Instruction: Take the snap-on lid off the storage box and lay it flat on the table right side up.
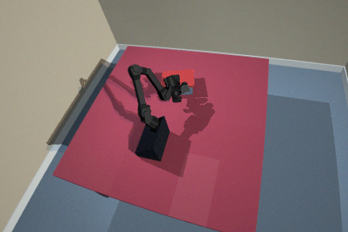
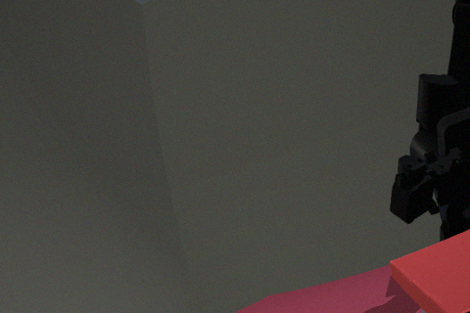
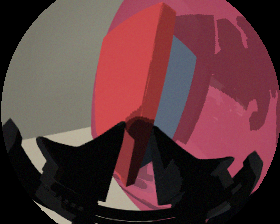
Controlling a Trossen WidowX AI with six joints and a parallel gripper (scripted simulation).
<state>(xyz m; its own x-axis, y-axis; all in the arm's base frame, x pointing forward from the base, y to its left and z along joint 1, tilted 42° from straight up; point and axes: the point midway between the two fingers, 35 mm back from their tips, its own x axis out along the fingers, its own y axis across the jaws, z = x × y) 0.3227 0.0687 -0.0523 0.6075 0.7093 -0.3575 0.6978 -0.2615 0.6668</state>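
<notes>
The red lid lies 7 cm ahead of my gripper tip and 3 cm to the left of it. From my gripper tip the other things lie so: storage box 6 cm below, 6 cm ahead, 3 cm to the left.
</notes>
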